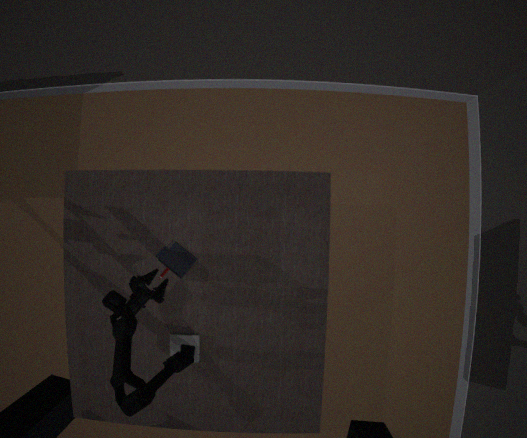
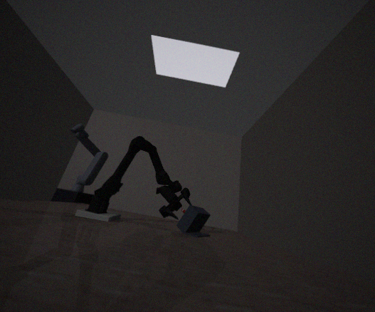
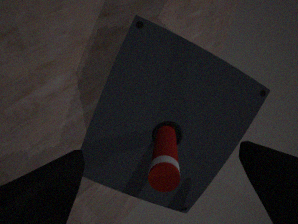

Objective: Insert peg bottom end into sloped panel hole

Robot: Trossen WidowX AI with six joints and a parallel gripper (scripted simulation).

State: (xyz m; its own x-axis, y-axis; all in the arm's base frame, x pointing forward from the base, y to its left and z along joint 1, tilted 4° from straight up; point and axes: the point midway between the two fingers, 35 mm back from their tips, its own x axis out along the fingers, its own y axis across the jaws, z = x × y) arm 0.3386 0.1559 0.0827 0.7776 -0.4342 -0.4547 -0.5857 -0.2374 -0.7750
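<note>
My gripper tip is right at the peg. Round my gripper tip: sloped panel: 5 cm ahead, 3 cm to the right, 2 cm below.
</note>
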